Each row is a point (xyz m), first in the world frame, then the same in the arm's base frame.
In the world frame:
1: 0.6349 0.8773 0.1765
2: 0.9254 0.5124 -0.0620
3: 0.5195 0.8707 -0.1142
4: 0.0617 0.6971 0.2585
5: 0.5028 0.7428 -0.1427
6: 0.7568 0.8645 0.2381
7: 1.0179 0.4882 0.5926
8: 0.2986 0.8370 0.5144
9: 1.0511 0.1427 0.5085
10: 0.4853 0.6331 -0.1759
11: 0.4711 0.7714 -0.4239
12: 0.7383 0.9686 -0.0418
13: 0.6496 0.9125 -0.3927
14: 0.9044 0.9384 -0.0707
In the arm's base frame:
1: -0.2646 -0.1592 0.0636
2: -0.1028 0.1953 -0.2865
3: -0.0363 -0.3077 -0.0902
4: 0.1494 -0.2620 0.4946
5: 0.0641 -0.2219 -0.0959
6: -0.3645 -0.0693 0.0360
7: -0.4914 0.4805 0.1666
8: -0.2133 -0.1746 0.5391
9: -0.2647 0.7474 0.0967
10: 0.1567 -0.1529 -0.1056
11: 0.2154 -0.3553 -0.2964
12: -0.2662 -0.2569 -0.1754
13: 0.0066 -0.3728 -0.3905
14: -0.3352 -0.1622 -0.3003

